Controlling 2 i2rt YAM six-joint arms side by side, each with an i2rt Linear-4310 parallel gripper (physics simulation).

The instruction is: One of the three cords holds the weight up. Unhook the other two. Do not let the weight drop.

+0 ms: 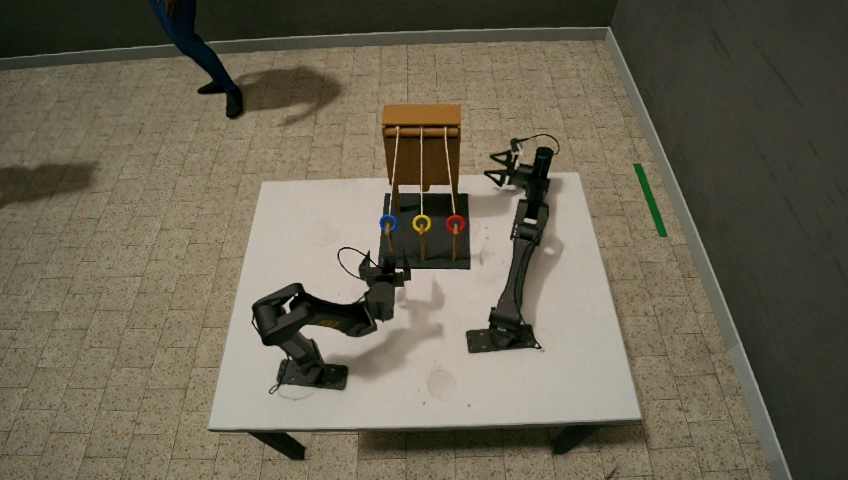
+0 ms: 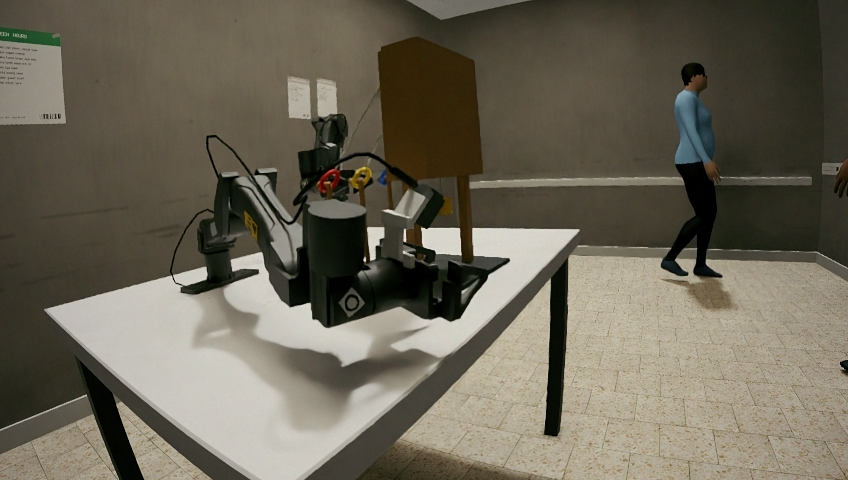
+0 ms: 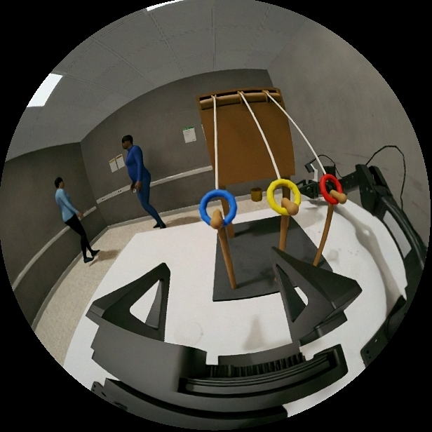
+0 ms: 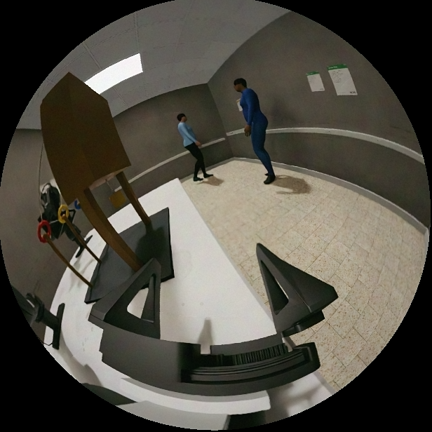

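Seen in the pictures: right gripper, fingertip midpoint: (image 1: 486,164) (image 2: 459,264); left arm's base at its link origin: (image 1: 312,374); right arm's base at its link origin: (image 1: 500,339) (image 2: 221,282).
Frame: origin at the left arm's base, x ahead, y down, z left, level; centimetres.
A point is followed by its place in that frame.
A blue ring (image 1: 381,223) {z -16.0, x 40.3, y -20.9 cm} (image 3: 202,209), a yellow ring (image 1: 414,223) {z -25.7, x 41.0, y -21.1 cm} (image 3: 269,197) and a red ring (image 1: 448,223) {z -35.5, x 41.8, y -21.3 cm} (image 3: 322,189) each hang on a wooden peg, each at the end of a white cord from the board's top. The gold weight (image 2: 445,205) {z -27.3, x 63.1, y -14.3 cm} (image 3: 256,194) (image 4: 117,198) hangs behind the board. Which cord bears it I cannot tell. My left gripper (image 1: 386,255) {z -18.7, x 31.7, y -19.7 cm} (image 3: 216,262) is open and empty, in front of and below the blue ring's peg. My right gripper (image 1: 489,164) {z -46.5, x 78.2, y -8.5 cm} (image 4: 203,256) is open and empty, to the right of the board.
The tall brown board (image 1: 407,160) {z -22.1, x 56.6, y -30.8 cm} (image 2: 428,113) {z -35.0, x 66.3, y -30.8 cm} (image 3: 255,145) (image 4: 82,135) stands on legs on a dark base (image 1: 440,205) {z -31.2, x 64.0, y -1.0 cm} (image 4: 162,250) at the back of the white table (image 1: 297,237) {z 16.7, x 46.7, y 0.0 cm}. Two people stand on the floor beyond.
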